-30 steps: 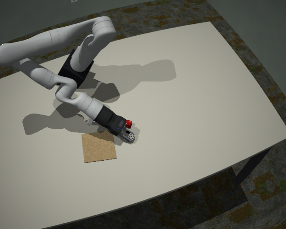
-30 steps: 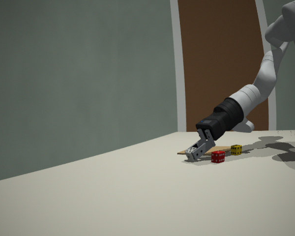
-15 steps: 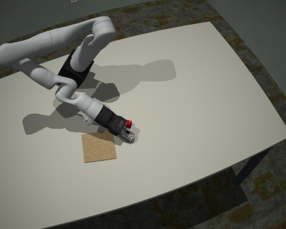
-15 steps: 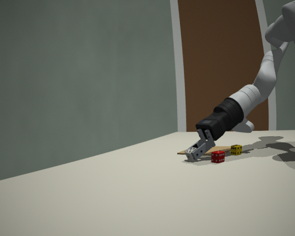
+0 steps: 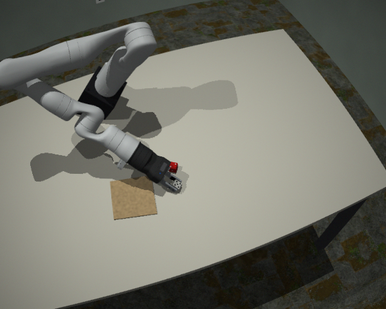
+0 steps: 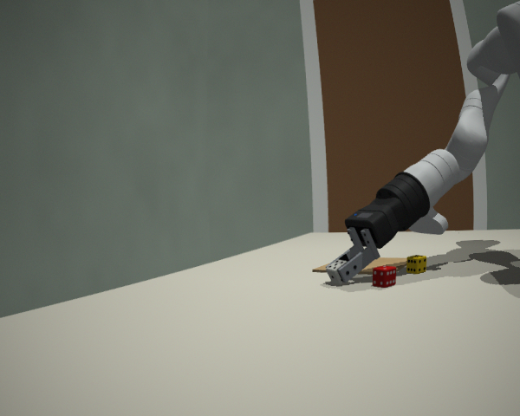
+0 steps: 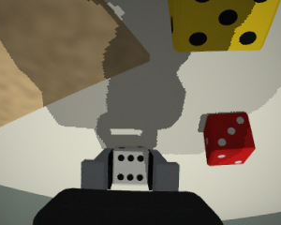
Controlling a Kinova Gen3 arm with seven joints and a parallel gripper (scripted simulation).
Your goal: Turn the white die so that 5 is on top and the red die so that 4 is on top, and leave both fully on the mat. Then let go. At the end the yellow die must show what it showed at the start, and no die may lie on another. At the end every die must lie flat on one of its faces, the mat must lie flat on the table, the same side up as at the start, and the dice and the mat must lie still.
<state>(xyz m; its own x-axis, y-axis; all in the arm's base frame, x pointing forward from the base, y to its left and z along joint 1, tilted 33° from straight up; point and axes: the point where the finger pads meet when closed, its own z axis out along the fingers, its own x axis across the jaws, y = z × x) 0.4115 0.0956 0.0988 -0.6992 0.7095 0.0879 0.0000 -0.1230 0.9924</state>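
My hand is 10 mm to the right of the white die and 10 mm short of it. The rest, counted from my hand: red die 60 mm behind, 20 mm to the left, 10 mm below; brown mat 140 mm to the right, 20 mm below; yellow die 100 mm behind, 80 mm to the right, 10 mm below.
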